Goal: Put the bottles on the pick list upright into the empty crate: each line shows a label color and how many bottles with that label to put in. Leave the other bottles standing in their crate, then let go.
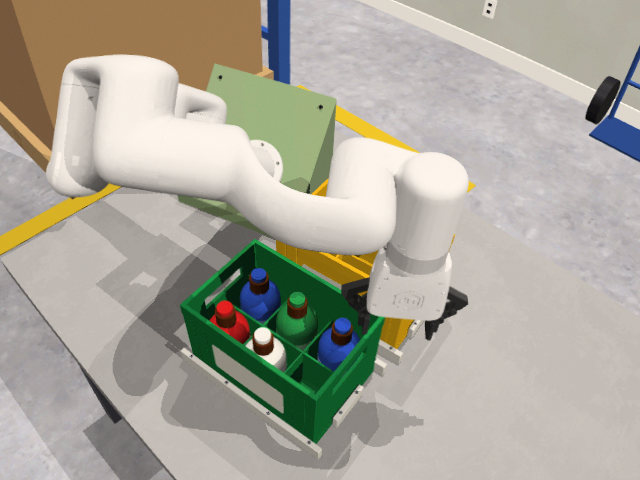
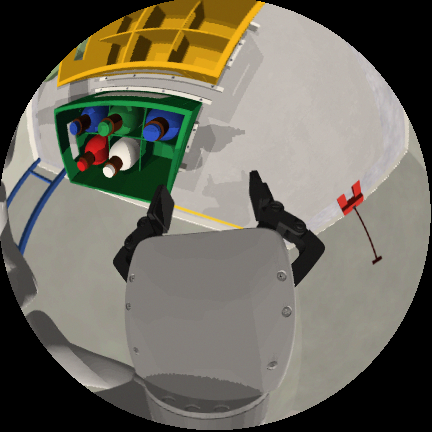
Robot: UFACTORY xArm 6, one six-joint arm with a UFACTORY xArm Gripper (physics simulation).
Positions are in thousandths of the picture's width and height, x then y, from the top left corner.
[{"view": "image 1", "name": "gripper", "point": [620, 686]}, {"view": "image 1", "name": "green bottle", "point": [465, 672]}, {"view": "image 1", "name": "red bottle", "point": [363, 672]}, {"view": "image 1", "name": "blue bottle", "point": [524, 718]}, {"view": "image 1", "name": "white bottle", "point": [412, 716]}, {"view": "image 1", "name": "blue bottle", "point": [407, 622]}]
